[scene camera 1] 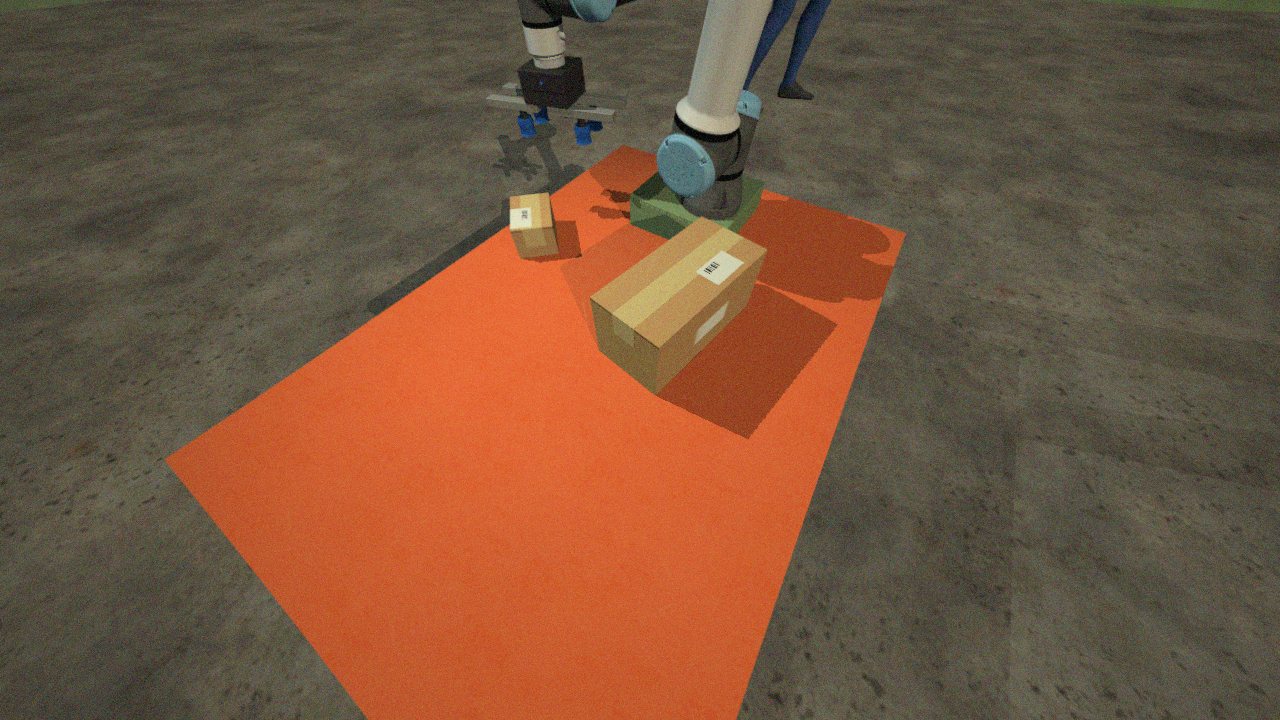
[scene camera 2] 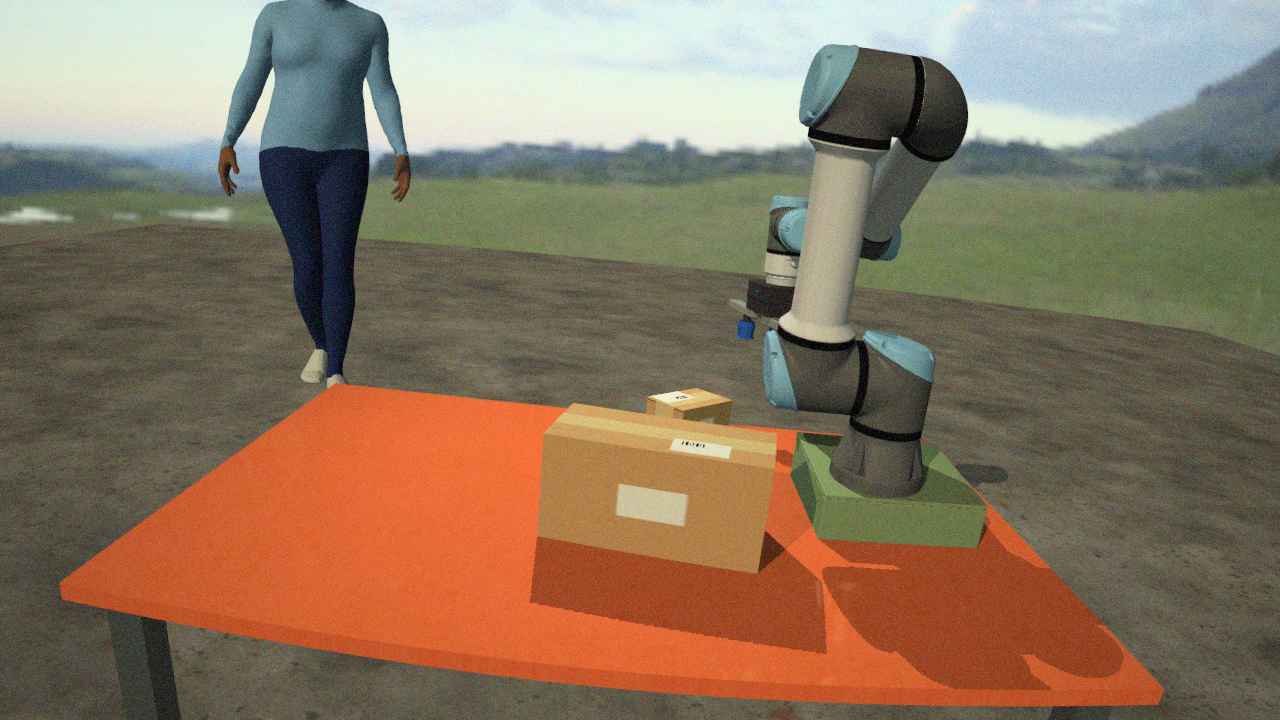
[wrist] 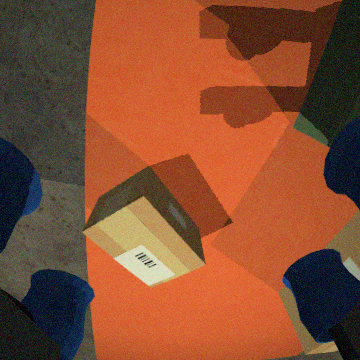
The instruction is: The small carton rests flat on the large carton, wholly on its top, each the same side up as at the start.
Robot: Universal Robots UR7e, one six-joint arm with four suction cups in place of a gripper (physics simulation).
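Where they show: hand at its tool point: [scene camera 1: 562,130] [wrist: 187,239]; arm's base at its link origin: [scene camera 1: 710,201] [scene camera 2: 875,477].
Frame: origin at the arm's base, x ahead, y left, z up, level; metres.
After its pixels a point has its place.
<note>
The small carton [scene camera 1: 534,225] {x 0.340, y -0.283, z 0.003 m} [scene camera 2: 691,404] {x 0.302, y -0.294, z 0.003 m} [wrist: 142,235] {x 0.279, y -0.346, z 0.003 m} stands on the orange table near its far long edge, with a barcode label on its top. The large carton [scene camera 1: 671,291] {x 0.396, y 0.137, z 0.078 m} [scene camera 2: 657,474] {x 0.347, y 0.205, z 0.046 m} [wrist: 351,239] {x 0.260, y 0.058, z -0.043 m} stands upright on the table, apart from the small one, with a label on its long narrow top; part of it shows at the right of the wrist view. My gripper [scene camera 1: 561,127] {x 0.152, y -0.339, z 0.128 m} [scene camera 2: 750,327] [wrist: 184,239] {x 0.152, y -0.339, z 0.128 m} is open, its blue suction cups holding nothing. It hangs above and beyond the small carton, clear of both cartons. Some cups are hidden behind the arm in scene camera 2.
The arm stands on a green base block [scene camera 1: 656,211] {x 0.105, y -0.094, z -0.009 m} [scene camera 2: 899,521] {x -0.029, y 0.081, z -0.038 m} [wrist: 311,129] {x 0.101, y -0.177, z -0.036 m} at one end of the orange table [scene camera 1: 447,501] {x 0.853, y 0.031, z -0.077 m} [scene camera 2: 340,519] {x 0.785, y 0.229, z -0.077 m} [wrist: 145,75] {x 0.105, y -0.386, z -0.077 m}, close to the large carton. A person [scene camera 2: 313,98] stands beyond the table. A person's legs [scene camera 1: 799,40] show behind the arm.
</note>
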